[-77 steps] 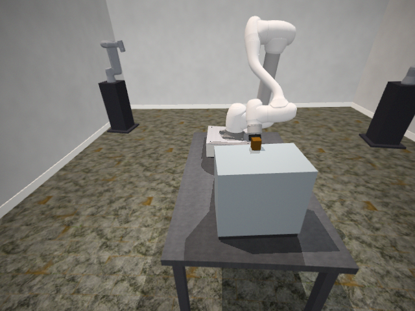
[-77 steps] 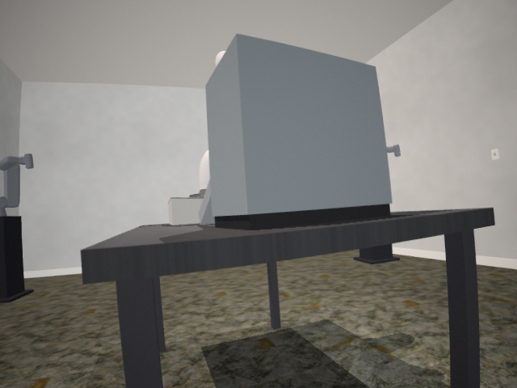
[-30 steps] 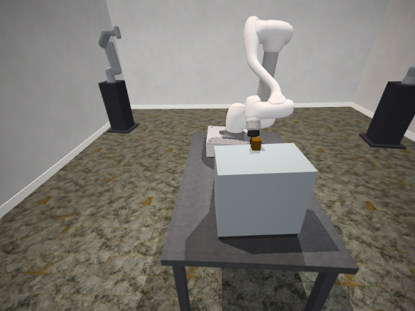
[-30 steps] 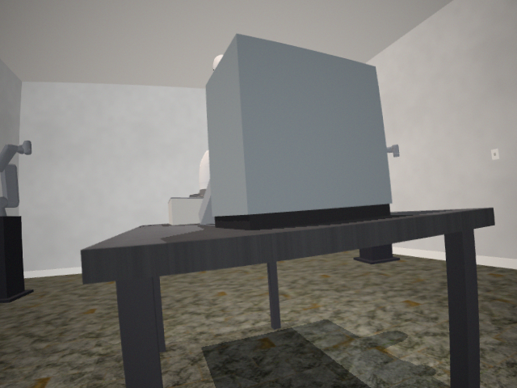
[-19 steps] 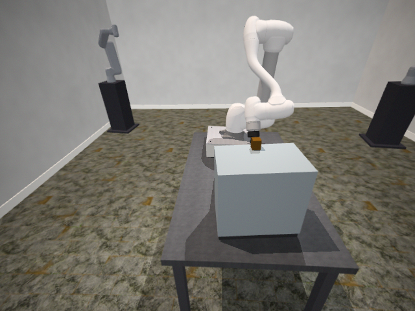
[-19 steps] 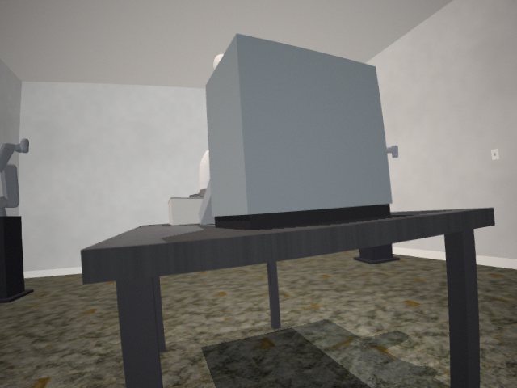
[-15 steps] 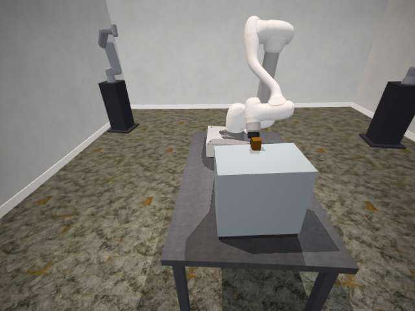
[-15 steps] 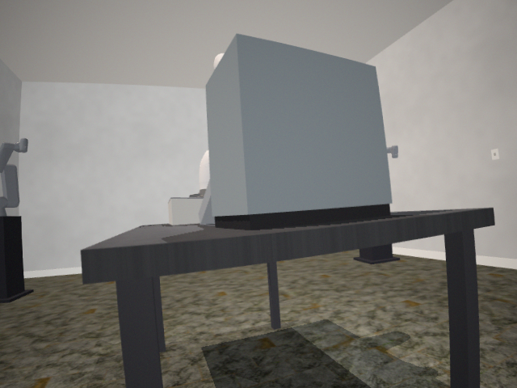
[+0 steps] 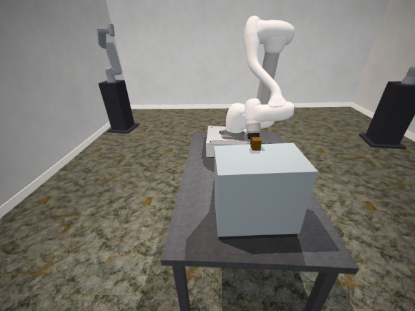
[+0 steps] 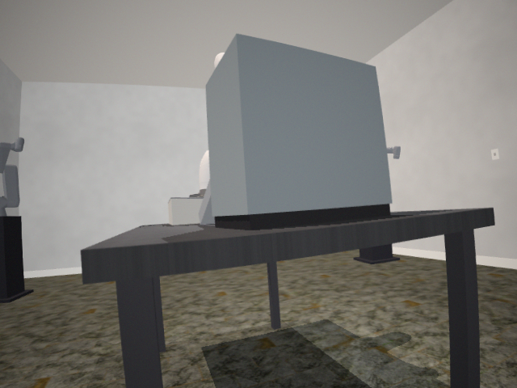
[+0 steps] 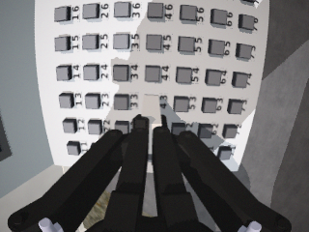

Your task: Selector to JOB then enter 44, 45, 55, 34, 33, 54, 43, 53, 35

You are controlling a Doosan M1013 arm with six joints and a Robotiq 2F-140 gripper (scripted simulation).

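My hand is 3 cm to the left of the key and 6 cm above it. Round my hand: black selector knob 7 cm ahead, 19 cm to the right, 3 cm below; white keypad panel 7 cm ahead, 7 cm to the right, 8 cm below.
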